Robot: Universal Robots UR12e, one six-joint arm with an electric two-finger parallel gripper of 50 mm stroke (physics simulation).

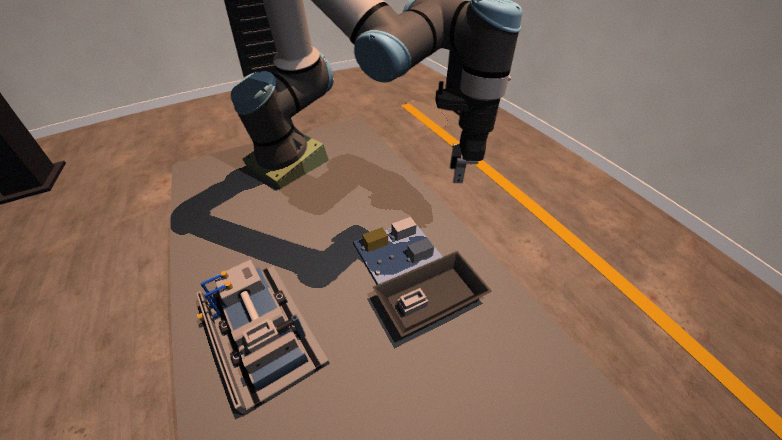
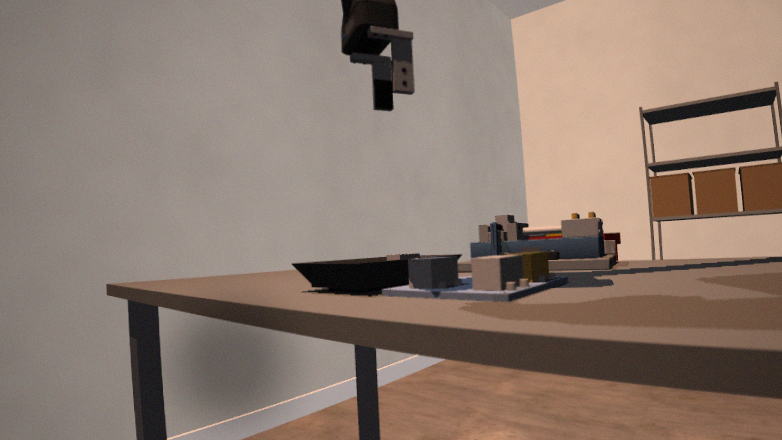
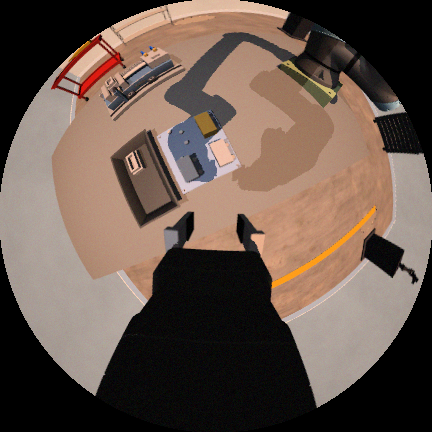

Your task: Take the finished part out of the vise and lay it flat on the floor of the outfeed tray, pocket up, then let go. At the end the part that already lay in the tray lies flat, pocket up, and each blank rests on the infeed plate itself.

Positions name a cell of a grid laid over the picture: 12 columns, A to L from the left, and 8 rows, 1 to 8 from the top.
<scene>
In view: my gripper (image 2: G2) and an infeed plate (image 2: H6).
My gripper also shows in image 1 (image 1: H4) and in image 3 (image 3: F5). The infeed plate is seen too in image 1 (image 1: F5) and in image 3 (image 3: E3).
</scene>
